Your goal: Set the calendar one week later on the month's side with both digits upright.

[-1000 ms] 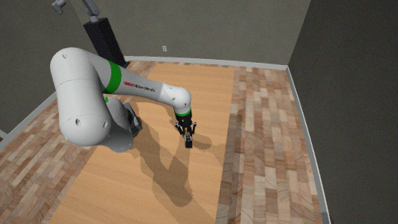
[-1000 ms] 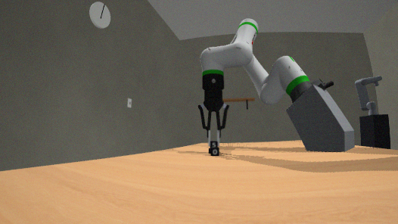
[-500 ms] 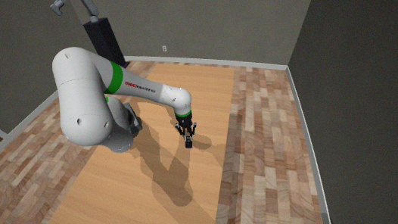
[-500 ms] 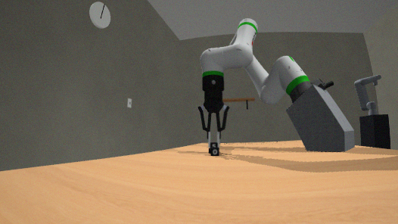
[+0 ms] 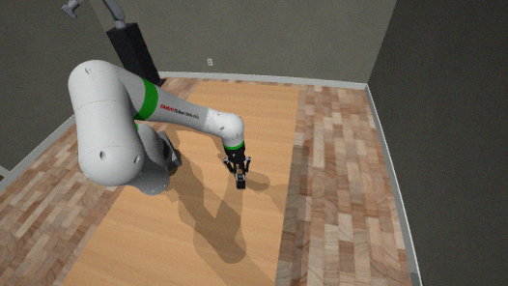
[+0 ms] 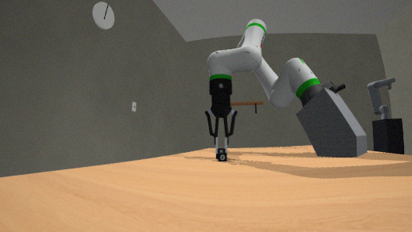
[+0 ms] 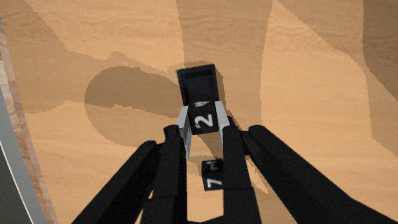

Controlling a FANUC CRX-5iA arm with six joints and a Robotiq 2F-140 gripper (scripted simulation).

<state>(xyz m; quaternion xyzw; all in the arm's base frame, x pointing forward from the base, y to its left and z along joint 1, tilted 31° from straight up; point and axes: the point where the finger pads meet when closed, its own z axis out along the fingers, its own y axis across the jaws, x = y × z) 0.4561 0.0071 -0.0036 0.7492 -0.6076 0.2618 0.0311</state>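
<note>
Right now the black calendar cube is 3 cm below my hand. Round my hand: black cube (9 cm to the left, 4 cm below, 1 cm behind); then black tray (4 cm below, 2 cm to the right).
</note>
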